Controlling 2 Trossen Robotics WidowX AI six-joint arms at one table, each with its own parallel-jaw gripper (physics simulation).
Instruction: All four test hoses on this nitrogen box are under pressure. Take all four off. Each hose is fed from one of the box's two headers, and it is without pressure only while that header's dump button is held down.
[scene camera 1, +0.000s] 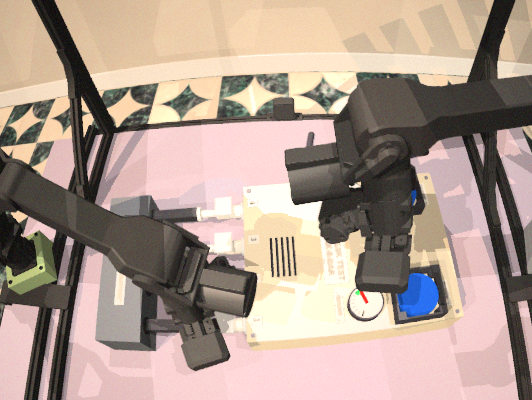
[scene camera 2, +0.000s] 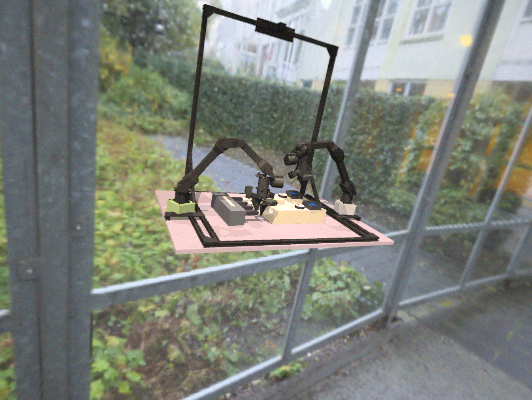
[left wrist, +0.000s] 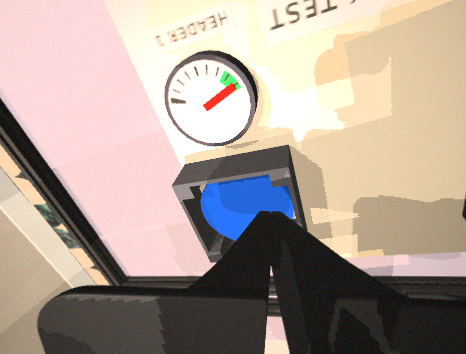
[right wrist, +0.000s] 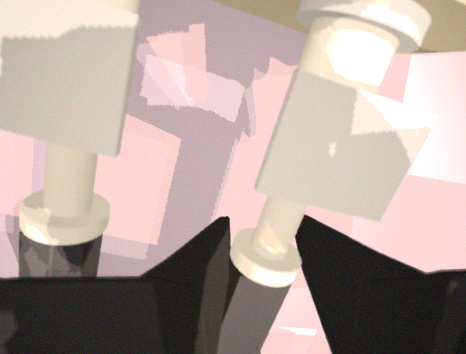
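Seen in the pictures: left gripper, fingertip midpoint: (scene camera 1: 391, 258) (scene camera 2: 303, 190) (left wrist: 268, 221); right gripper, fingertip midpoint: (scene camera 1: 202, 327) (scene camera 2: 258, 214) (right wrist: 262, 225); left arm's base at its link origin: (scene camera 2: 346, 202); right arm's base at its link origin: (scene camera 1: 23, 258) (scene camera 2: 181, 201).
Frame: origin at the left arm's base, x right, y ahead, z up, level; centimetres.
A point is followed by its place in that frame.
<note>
The cream nitrogen box (scene camera 1: 280, 332) @(x -22.3, y 51.0, z -1.3 cm) (scene camera 2: 298, 216) @(x -21.0, y 40.3, z -5.0 cm) has white hose fittings on its left side in scene camera 1. Hose 4 (scene camera 1: 176, 215) @(x -4.4, y 73.6, z -2.9 cm) and the fitting of hose 3 (scene camera 1: 223, 243) @(x -8.9, y 63.2, z -1.6 cm) show; hose 2 is mostly hidden by the right arm. My right gripper (scene camera 1: 201, 334) @(x -23.2, y 64.1, z -5.1 cm) (right wrist: 262, 225) @(x -23.2, y 64.1, z -5.1 cm) is shut on hose 1 (scene camera 1: 161, 325) @(x -25.0, y 70.4, z -2.9 cm) (right wrist: 255, 312) @(x -23.9, y 66.4, z -2.9 cm), its fingers beside the pale collar below the white block. A neighbouring hose (right wrist: 60, 260) @(x -17.1, y 67.3, z -2.9 cm) is outside the fingers. My left gripper (left wrist: 268, 221) @(x -11.7, y 36.8, z 7.9 cm) is shut and empty, tips over header 1's blue dump button (scene camera 1: 422, 295) @(x -14.0, y 29.7, z 0.2 cm) (left wrist: 240, 200) @(x -14.3, y 31.5, z 0.3 cm). The header 1 gauge (scene camera 1: 366, 304) @(x -16.4, y 38.7, z 0.1 cm) (left wrist: 210, 100) @(x -15.8, y 39.1, z 0.3 cm) has its needle at the green band.
A long grey block (scene camera 1: 125, 320) @(x -26.0, y 76.3, z -1.3 cm) (scene camera 2: 233, 212) @(x -30.6, y 79.4, z -2.2 cm) stands left of the box, with dark hoses running from it. Part of another blue button (scene camera 1: 413, 196) @(x 4.0, y 32.0, z 0.2 cm) shows behind the left arm. Black frame rails (scene camera 2: 290, 243) @(x -48.0, y 53.4, z -8.9 cm) edge the pink table.
</note>
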